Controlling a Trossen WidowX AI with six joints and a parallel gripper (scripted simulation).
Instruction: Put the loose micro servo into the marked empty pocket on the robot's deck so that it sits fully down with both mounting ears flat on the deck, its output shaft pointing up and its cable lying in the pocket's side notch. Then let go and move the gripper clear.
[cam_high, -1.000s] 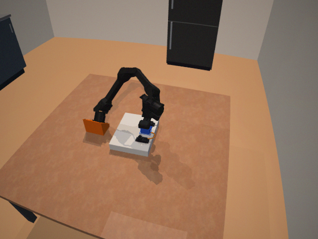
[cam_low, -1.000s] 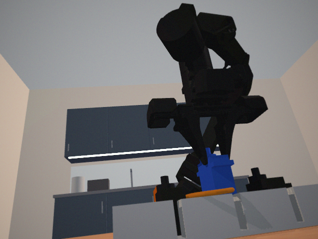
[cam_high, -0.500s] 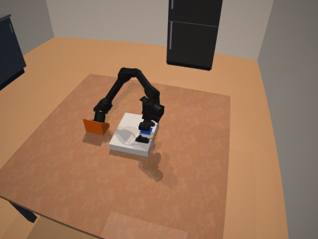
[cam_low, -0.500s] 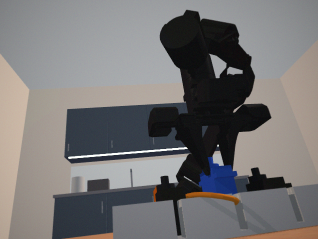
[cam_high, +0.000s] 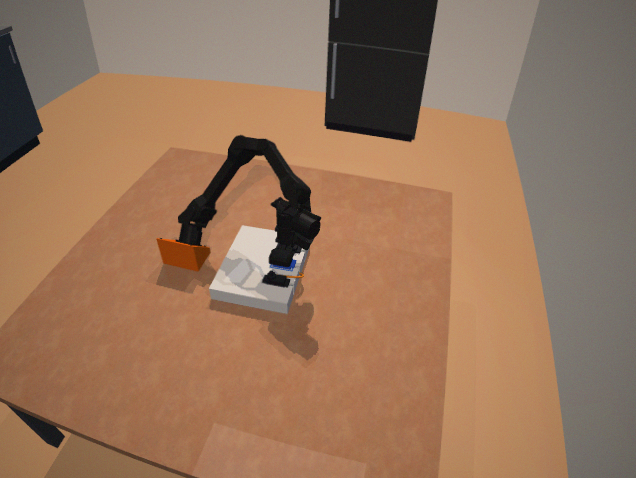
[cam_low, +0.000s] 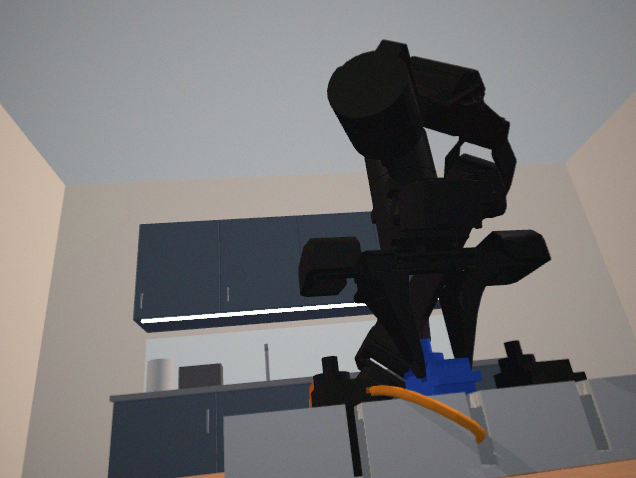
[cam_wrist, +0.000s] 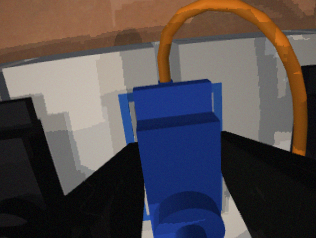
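Right now my gripper tip is 12 cm past the white deck, 2 cm to the left of it and 4 cm above it.
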